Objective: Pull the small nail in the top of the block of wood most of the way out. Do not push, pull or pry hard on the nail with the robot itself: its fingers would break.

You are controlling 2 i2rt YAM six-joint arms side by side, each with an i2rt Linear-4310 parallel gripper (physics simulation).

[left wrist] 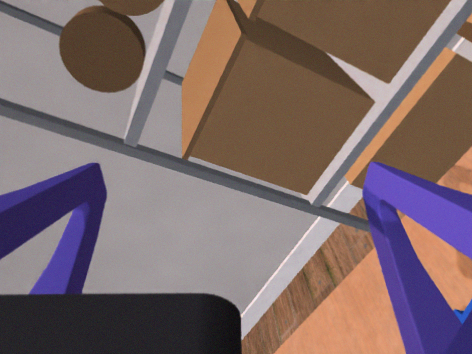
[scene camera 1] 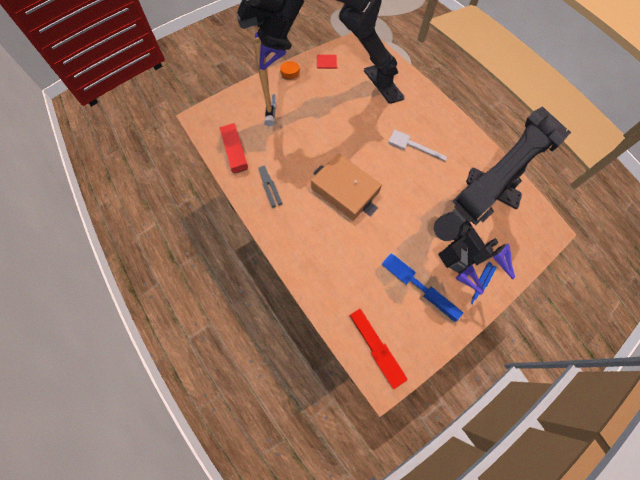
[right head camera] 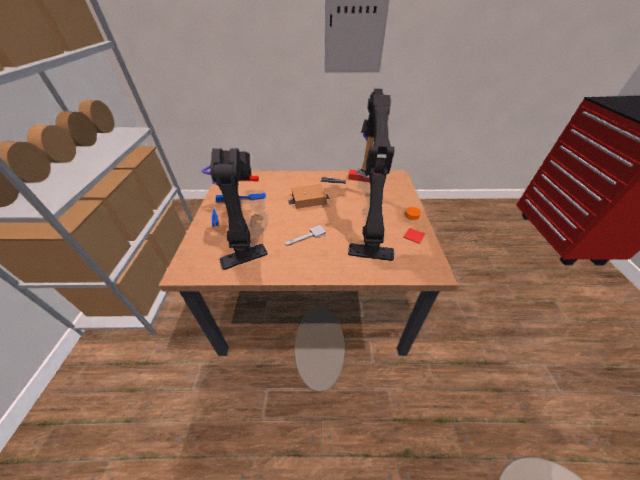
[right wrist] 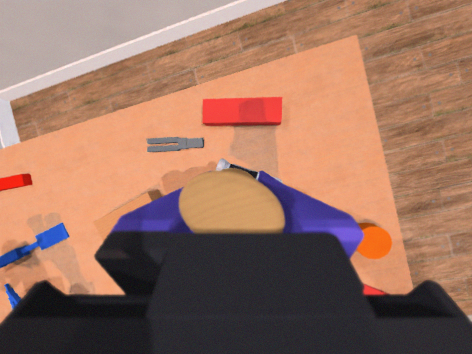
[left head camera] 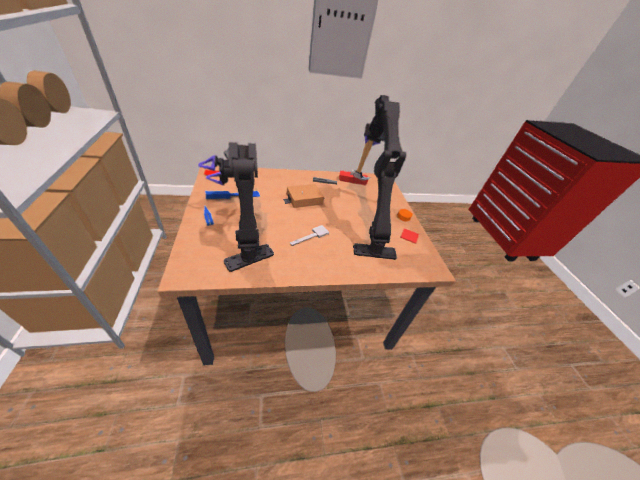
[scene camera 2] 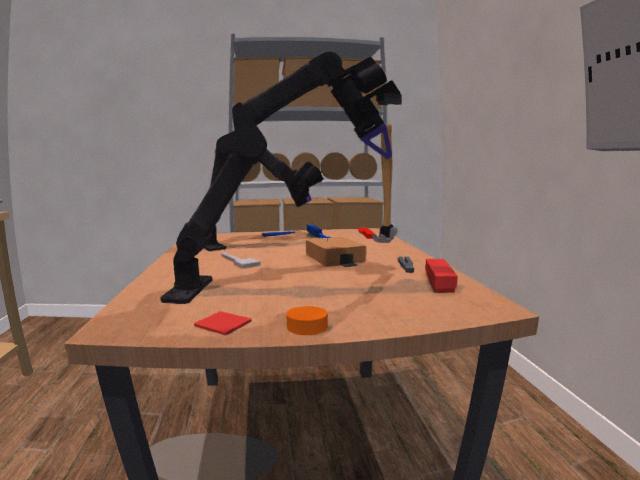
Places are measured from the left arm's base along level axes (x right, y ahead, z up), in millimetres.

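Pixels of known places: left gripper, between the fingertips: [left wrist: 234, 177] [scene camera 1: 497, 286] [right head camera: 207, 176] [left head camera: 202, 171]; right gripper, between the fingertips: [scene camera 1: 259, 65] [right head camera: 370, 140] [left head camera: 368, 143] [scene camera 2: 389, 157]; left arm's base, origin of its link: [right head camera: 243, 257] [left head camera: 249, 257] [scene camera 2: 209, 246]; right arm's base, origin of its link: [scene camera 1: 383, 84] [right head camera: 370, 252] [left head camera: 374, 252] [scene camera 2: 188, 290].
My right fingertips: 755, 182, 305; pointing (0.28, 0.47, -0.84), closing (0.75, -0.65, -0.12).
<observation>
For each thing: its top centre in the pictures, then the offset to it from my right fingertips, as dx, dy, dz. "spot": a spot on its surface instead.
- wood, centre of its top: [right wrist: 128, 232] [scene camera 1: 346, 180] [scene camera 2: 334, 238] [left head camera: 305, 189] [right head camera: 308, 190] -313, +77, -244
- small nail, centre of its top: [scene camera 1: 355, 181] [left head camera: 302, 191] -339, +68, -244
- claw hammer, centre of its top: [right wrist: 241, 229] [scene camera 2: 384, 123] [scene camera 1: 259, 38] [left head camera: 375, 129] +1, -15, +79
- red block, centre of its top: [right wrist: 241, 110] [scene camera 2: 440, 266] [scene camera 1: 232, 144] [right head camera: 364, 173] [left head camera: 354, 175] +73, +115, -264
- grey pliers, centre of its top: [right wrist: 173, 143] [scene camera 2: 406, 261] [scene camera 1: 268, 184] [right head camera: 333, 179] [left head camera: 325, 179] -101, +177, -292
- orange disc, centre of its top: [scene camera 2: 306, 313] [right wrist: 373, 242] [scene camera 1: 289, 67] [right head camera: 413, 211] [left head camera: 405, 213] +101, -297, -278
- red square, a spot on its surface: [scene camera 1: 326, 61] spot: +5, -417, -299
- pale spatula, a spot on its surface: [scene camera 1: 399, 140] spot: -393, -179, -292
- blue tool, centre of its top: [scene camera 1: 425, 285] [scene camera 2: 320, 228] [right wrist: 16, 252] [left head camera: 232, 190] [right head camera: 240, 193] -645, +254, -268
- blue tweezers, centre of its top: [scene camera 1: 483, 283] [scene camera 2: 279, 232] [left head camera: 207, 213] [right wrist: 15, 305] [right head camera: 214, 215] -812, +157, -294
- red tool, centre of its top: [scene camera 1: 378, 348] [scene camera 2: 366, 229] -601, +462, -286
The block of wood [left head camera: 306, 197] [right head camera: 310, 198] [scene camera 1: 341, 188] [scene camera 2: 330, 251] lies mid-table between black side brackets. The small nail [left head camera: 302, 191] [scene camera 1: 355, 181] shows as a pale dot in its top; how far it stands out is too small to tell. My right gripper [scene camera 2: 388, 148] is shut on the wooden handle of a claw hammer [left head camera: 365, 157] [scene camera 1: 265, 87] [scene camera 2: 387, 191] [right wrist: 231, 202]. The hammer hangs nearly upright, head down, away from the block. In the right wrist view the handle's end hides most of the head. My left gripper [scene camera 1: 497, 285] [left wrist: 234, 177] is open and empty, above the blue tweezers.
A red block [scene camera 1: 233, 148] [scene camera 2: 440, 274] [right wrist: 242, 111] and grey pliers [scene camera 1: 265, 178] [right wrist: 192, 143] lie near the hammer. An orange disc [scene camera 1: 290, 70], a red square [scene camera 1: 326, 61], a pale spatula [scene camera 1: 399, 140], a blue tool [scene camera 1: 442, 303], blue tweezers [scene camera 1: 484, 281] and a red tool [scene camera 1: 388, 365] lie around the table.
</observation>
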